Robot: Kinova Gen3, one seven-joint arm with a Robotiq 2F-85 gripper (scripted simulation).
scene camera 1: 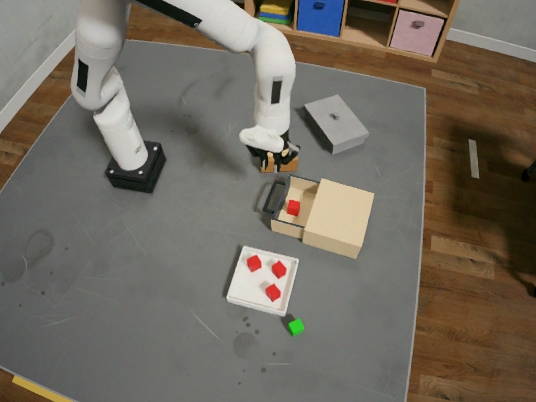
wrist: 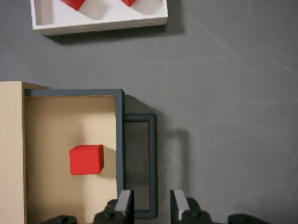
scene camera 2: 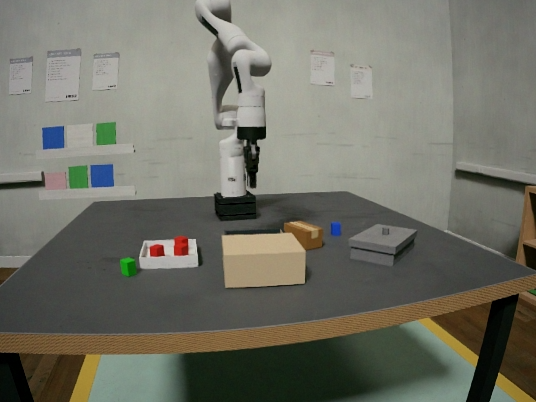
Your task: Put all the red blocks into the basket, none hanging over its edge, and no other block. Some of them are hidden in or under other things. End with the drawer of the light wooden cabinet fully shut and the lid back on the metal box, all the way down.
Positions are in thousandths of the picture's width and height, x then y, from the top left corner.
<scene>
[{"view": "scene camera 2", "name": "my gripper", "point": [469, 466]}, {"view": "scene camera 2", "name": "light wooden cabinet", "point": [490, 641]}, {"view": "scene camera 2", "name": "white basket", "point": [316, 648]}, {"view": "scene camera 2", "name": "cardboard box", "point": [577, 588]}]
</scene>
